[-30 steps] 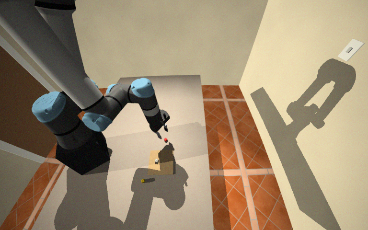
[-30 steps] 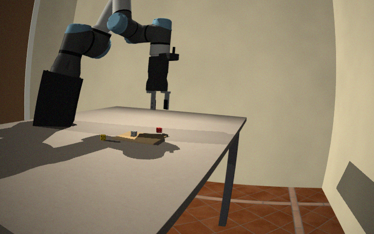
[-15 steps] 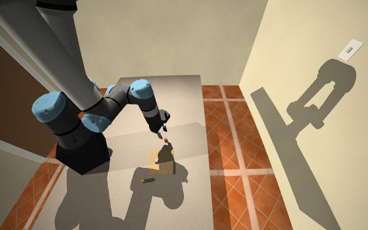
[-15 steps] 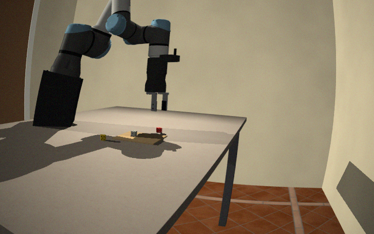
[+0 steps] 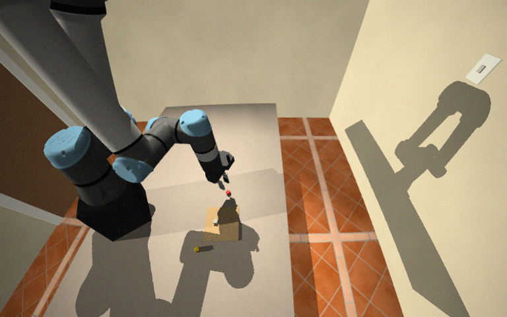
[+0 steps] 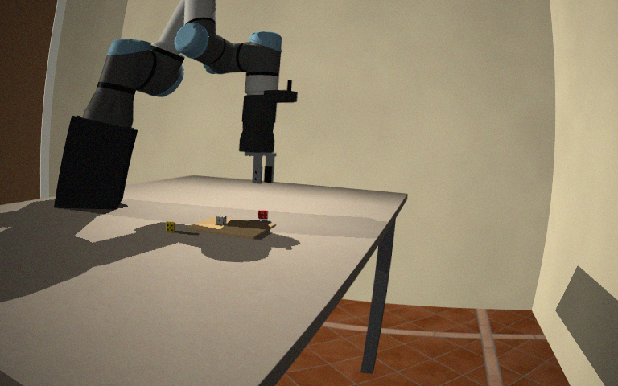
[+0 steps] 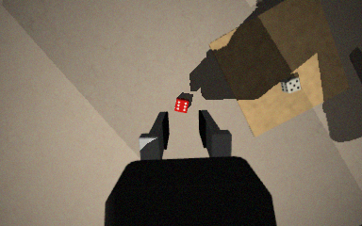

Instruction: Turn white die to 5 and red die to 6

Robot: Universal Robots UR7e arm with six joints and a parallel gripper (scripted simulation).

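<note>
Now: the red die 90 mm below my hand. Also, from my hand: white die: 130 mm to the right, 80 mm below, 50 mm behind; then yellow die: 230 mm to the right, 120 mm behind, 90 mm below; then tan mat: 140 mm to the right, 90 mm below, 30 mm behind.
</note>
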